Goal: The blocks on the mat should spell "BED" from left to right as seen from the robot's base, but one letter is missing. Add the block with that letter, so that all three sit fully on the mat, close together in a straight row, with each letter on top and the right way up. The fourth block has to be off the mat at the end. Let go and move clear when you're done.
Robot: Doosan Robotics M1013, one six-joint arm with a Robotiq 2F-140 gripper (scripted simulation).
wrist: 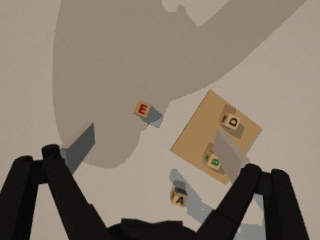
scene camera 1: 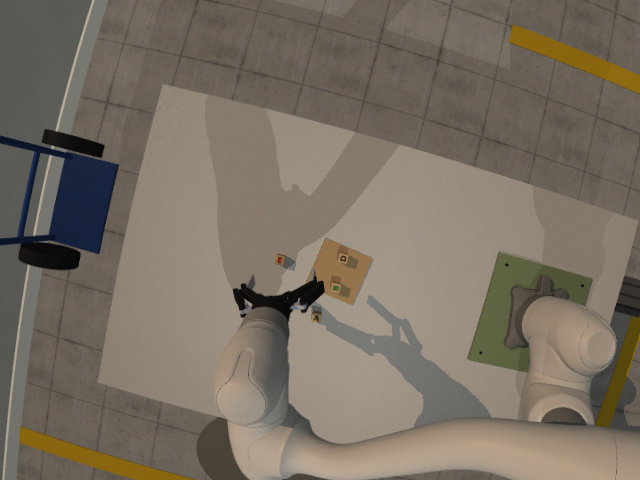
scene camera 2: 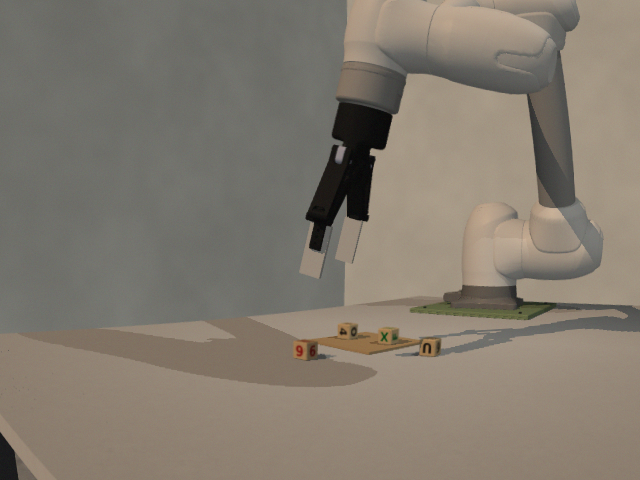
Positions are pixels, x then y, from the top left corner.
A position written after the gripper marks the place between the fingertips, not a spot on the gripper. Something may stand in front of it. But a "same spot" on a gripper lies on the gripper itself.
gripper: wrist; scene camera 1; scene camera 2 328, 267
tan mat: wrist 198, 137; scene camera 1; scene camera 2
same spot on tan mat: (scene camera 1: 327, 269) = (scene camera 2: 356, 343)
same spot on gripper: (wrist: 58, 165) = (scene camera 1: 247, 289)
